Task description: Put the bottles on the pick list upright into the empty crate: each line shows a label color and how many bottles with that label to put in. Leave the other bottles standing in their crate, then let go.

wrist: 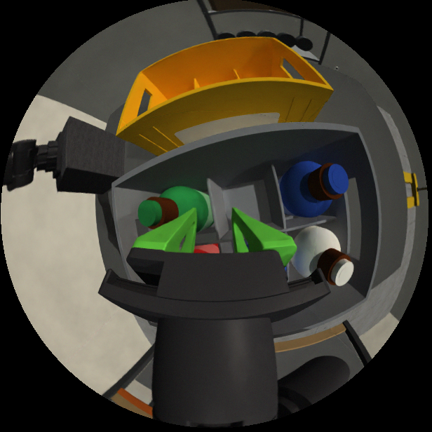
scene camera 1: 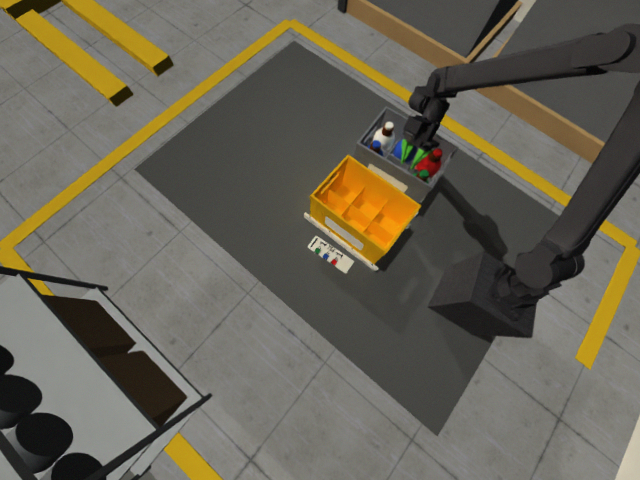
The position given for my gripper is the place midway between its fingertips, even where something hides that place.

In view: my gripper [wrist: 213, 212], a green bottle [wrist: 156, 210] and a blue bottle [wrist: 307, 188].
